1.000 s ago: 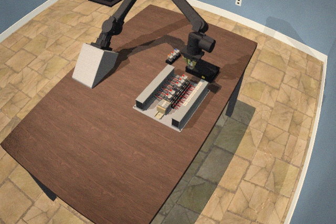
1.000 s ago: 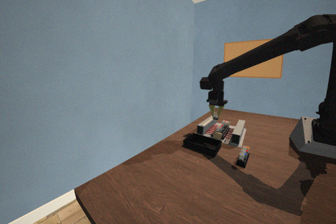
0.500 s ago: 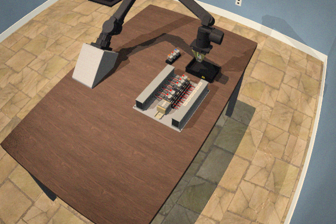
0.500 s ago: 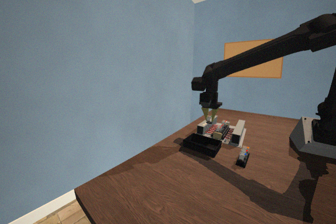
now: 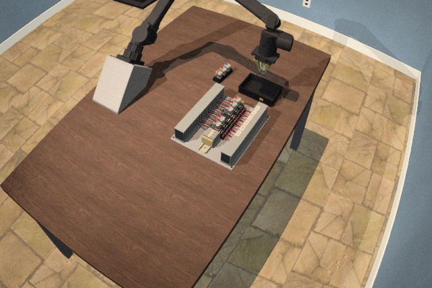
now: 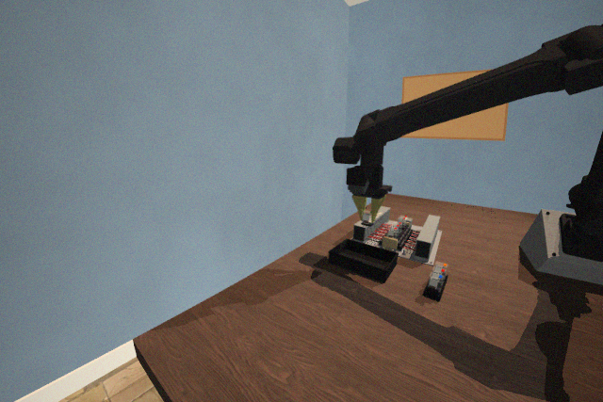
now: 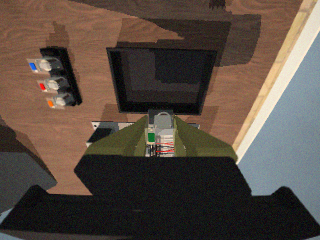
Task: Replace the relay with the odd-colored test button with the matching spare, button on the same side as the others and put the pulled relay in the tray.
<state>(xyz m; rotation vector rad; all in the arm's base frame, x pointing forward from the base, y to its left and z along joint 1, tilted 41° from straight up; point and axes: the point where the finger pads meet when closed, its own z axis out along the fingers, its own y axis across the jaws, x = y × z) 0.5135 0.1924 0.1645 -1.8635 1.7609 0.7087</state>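
Right now the black tray is 12 cm below my hand and 1 cm to the left of it.
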